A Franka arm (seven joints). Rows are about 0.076 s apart.
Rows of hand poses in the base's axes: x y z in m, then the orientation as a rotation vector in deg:
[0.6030 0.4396 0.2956 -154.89 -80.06 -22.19]
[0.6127 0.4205 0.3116 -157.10 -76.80 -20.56]
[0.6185 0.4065 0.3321 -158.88 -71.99 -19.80]
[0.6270 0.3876 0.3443 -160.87 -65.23 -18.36]
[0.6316 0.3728 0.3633 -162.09 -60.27 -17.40]
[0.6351 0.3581 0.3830 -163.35 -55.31 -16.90]
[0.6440 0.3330 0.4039 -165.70 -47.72 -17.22]
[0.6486 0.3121 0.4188 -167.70 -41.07 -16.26]
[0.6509 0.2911 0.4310 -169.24 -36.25 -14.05]
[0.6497 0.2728 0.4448 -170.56 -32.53 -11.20]
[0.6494 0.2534 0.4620 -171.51 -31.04 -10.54]
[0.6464 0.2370 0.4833 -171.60 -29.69 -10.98]
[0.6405 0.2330 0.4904 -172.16 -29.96 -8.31]
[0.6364 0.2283 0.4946 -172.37 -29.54 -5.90]
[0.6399 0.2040 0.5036 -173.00 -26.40 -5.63]
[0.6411 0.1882 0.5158 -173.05 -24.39 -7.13]
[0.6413 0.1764 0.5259 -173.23 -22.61 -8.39]
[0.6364 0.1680 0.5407 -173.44 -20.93 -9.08]
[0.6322 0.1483 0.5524 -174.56 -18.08 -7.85]
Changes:
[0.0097 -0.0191 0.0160 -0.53 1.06 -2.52]
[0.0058 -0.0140 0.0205 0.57 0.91 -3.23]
[0.0085 -0.0189 0.0122 0.93 1.57 -4.40]
[0.0046 -0.0148 0.0190 0.74 1.09 -3.20]
[0.0035 -0.0147 0.0197 0.64 0.74 -3.27]
[0.0089 -0.0251 0.0209 0.46 0.24 -5.22]
[0.0046 -0.0209 0.0149 0.07 0.96 -4.53]
[0.0023 -0.0210 0.0122 -0.32 1.63 -3.24]
[-0.0012 -0.0183 0.0138 -0.57 1.96 -2.49]
[-0.0003 -0.0194 0.0172 -0.64 0.40 -1.09]
[-0.0030 -0.0164 0.0213 0.22 -0.22 -0.89]
[-0.0059 -0.0040 0.0071 -0.75 1.66 0.17]
[-0.0041 -0.0047 0.0042 -0.30 1.56 -0.23]
[0.0035 -0.0243 0.0090 -0.08 0.26 -2.09]
[0.0012 -0.0158 0.0122 0.37 -0.88 -1.34]
[0.0002 -0.0118 0.0101 0.16 -0.76 -1.20]
[-0.0049 -0.0084 0.0148 0.07 -0.40 -1.13]
[-0.0042 -0.0197 0.0117 -0.74 0.83 -1.93]

